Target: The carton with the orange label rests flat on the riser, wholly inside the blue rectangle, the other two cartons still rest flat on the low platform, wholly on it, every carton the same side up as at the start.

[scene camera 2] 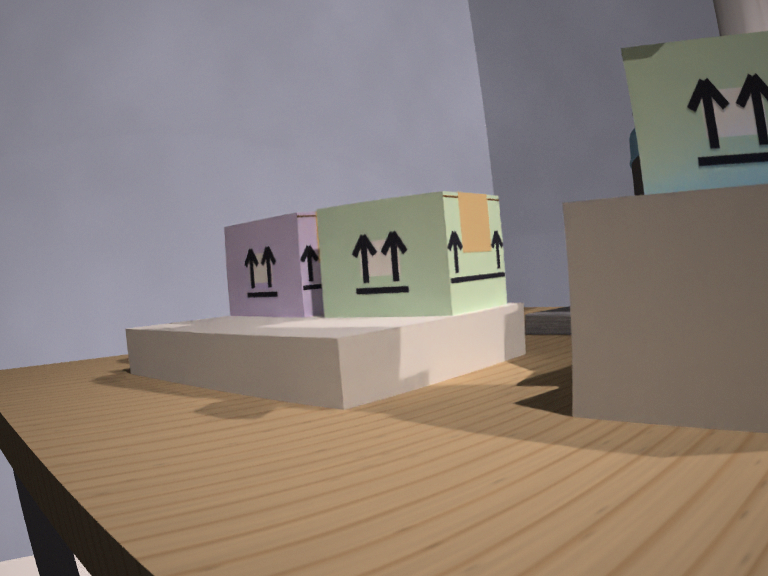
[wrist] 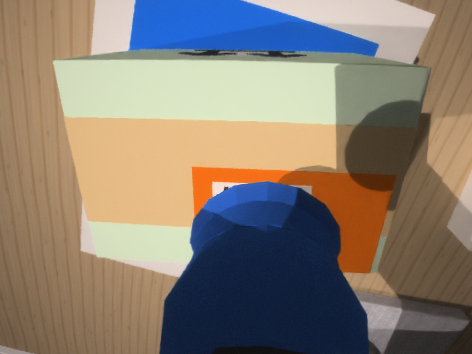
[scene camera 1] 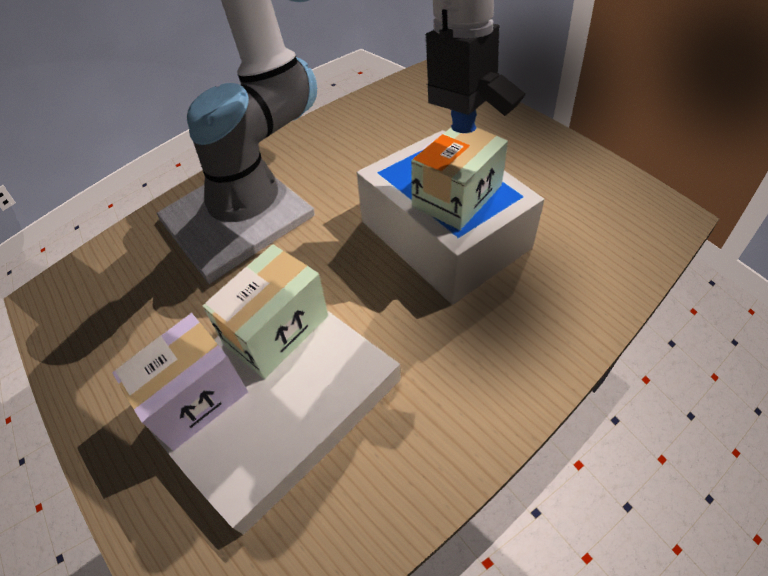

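Pixels of known places: hand, tool point: (wrist: 264,247) (scene camera 1: 463,126); arm's base, link origin: (scene camera 1: 241,196).
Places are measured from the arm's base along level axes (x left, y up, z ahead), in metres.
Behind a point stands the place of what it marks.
Observation:
The orange-labelled green carton (scene camera 1: 459,179) @[x 0.080, y 0.193, z 0.444 m] (scene camera 2: 694,124) @[x 0.116, y 0.142, z 0.454 m] (wrist: 140,170) @[x 0.181, y 0.194, z 0.412 m] rests flat on the riser (scene camera 1: 403,229) @[x 0.063, y 0.056, z 0.358 m] (scene camera 2: 663,310) @[x 0.094, y 0.041, z 0.494 m], arrows up, over the blue rectangle (scene camera 1: 395,171) @[x 0.133, y 0.101, z 0.290 m] (wrist: 200,25) @[x 0.171, y 0.101, z 0.468 m]. Blue shows around several sides; its lower left corner in scene camera 1 lies close to the blue edge, and I cannot tell whether it is inside. My suction cup (scene camera 1: 464,128) (wrist: 266,200) is off and apart, above the carton top. A green carton (scene camera 1: 272,316) @[x -0.213, y 0.127, z 0.354 m] (scene camera 2: 384,260) @[x -0.188, y 0.076, z 0.355 m] and a lilac carton (scene camera 1: 192,390) @[x -0.353, y 0.116, z 0.341 m] (scene camera 2: 263,272) @[x -0.355, y 0.074, z 0.341 m] with white labels stand upright on the low platform (scene camera 1: 297,427) @[x -0.287, y 0.029, z 0.442 m] (scene camera 2: 235,359) @[x -0.243, y 0.009, z 0.483 m].
The robot's base plate (scene camera 1: 186,238) @[x -0.145, y 0.002, z -0.004 m] stands left of the riser in scene camera 1. The wooden table (scene camera 1: 496,384) @[x -0.051, y -0.020, z 0.612 m] (scene camera 2: 310,496) @[x -0.019, y -0.020, z 0.639 m] carries the riser and platform, which stand apart. A brown door (scene camera 1: 669,111) is beyond the table.

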